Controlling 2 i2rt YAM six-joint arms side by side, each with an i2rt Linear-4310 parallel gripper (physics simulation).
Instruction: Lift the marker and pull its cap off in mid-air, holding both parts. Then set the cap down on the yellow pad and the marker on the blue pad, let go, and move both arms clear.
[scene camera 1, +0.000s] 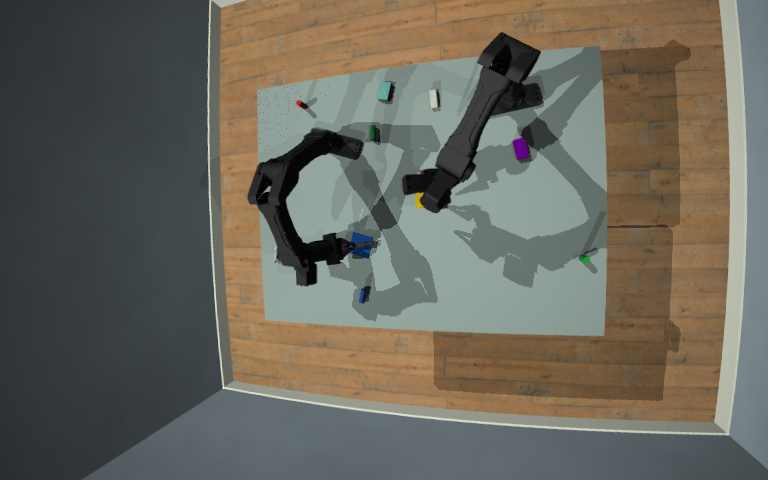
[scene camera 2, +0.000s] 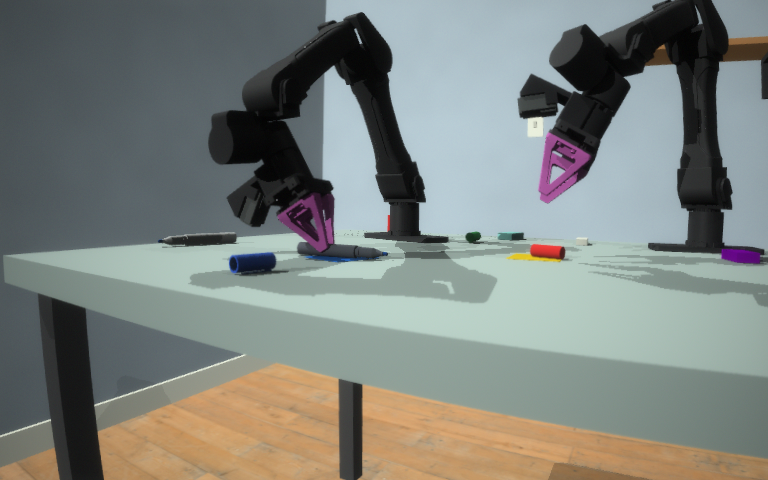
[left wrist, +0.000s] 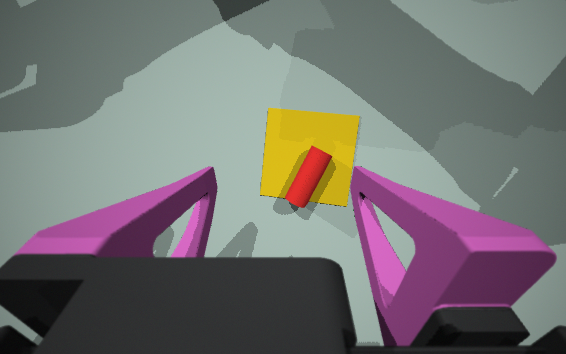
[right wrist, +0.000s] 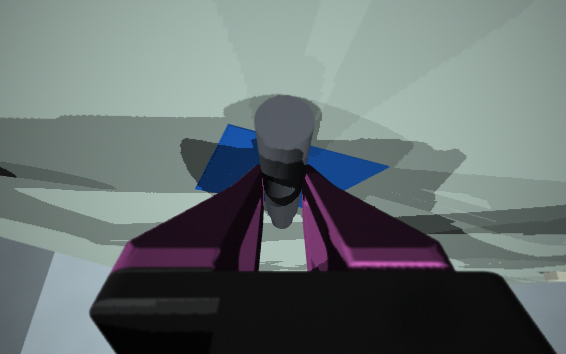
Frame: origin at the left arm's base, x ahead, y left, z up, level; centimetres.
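Where they show: left gripper, fingertip midpoint: (scene camera 2: 543, 197) (left wrist: 283, 176); right gripper, fingertip midpoint: (scene camera 1: 353, 246) (scene camera 2: 327, 250) (right wrist: 283, 176); left arm's base, link origin: (scene camera 1: 507, 101) (scene camera 2: 704, 251); right arm's base, link origin: (scene camera 1: 334, 143) (scene camera 2: 404, 239).
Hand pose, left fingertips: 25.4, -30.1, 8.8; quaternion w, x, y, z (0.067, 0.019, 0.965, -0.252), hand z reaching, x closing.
Note:
Each offset is from my left fingertips to the top centre of the thing, as dx, dy, dz.
The red cap @[-1.0, +0.9, -6.9] (scene camera 2: 547, 251) (left wrist: 309, 176) lies on its side on the yellow pad @[-0.8, -0.7, -8.7] (scene camera 1: 419, 200) (scene camera 2: 523, 258) (left wrist: 300, 122), one end just over the pad's edge. My left gripper (scene camera 2: 546, 199) (left wrist: 283, 176) is open and empty, above the cap and apart from it. My right gripper (scene camera 2: 325, 247) (right wrist: 283, 176) is shut on the grey marker @[+11.3, -26.4, -6.9] (scene camera 2: 343, 251) (right wrist: 284, 120), which is uncapped and roughly level, its blue tip pointing right in scene camera 2. The marker is low at the blue pad @[+11.4, -26.3, -8.7] (scene camera 1: 359, 237) (scene camera 2: 317, 258) (right wrist: 350, 167); I cannot tell whether it touches it.
A blue cylinder @[+29.0, -28.5, -6.7] (scene camera 1: 362, 295) (scene camera 2: 252, 263) lies near the right gripper. A second grey marker @[+5.6, -58.2, -6.8] (scene camera 2: 201, 238) lies at the left. A purple block @[-9.5, +31.1, -7.3] (scene camera 1: 521, 148) (scene camera 2: 740, 256), teal block @[-38.5, -8.0, -7.3] (scene camera 1: 385, 91), white block @[-31.6, +7.5, -7.6] (scene camera 1: 433, 99) and dark green cylinder @[-25.4, -14.5, -6.7] (scene camera 1: 372, 133) lie around the arms.

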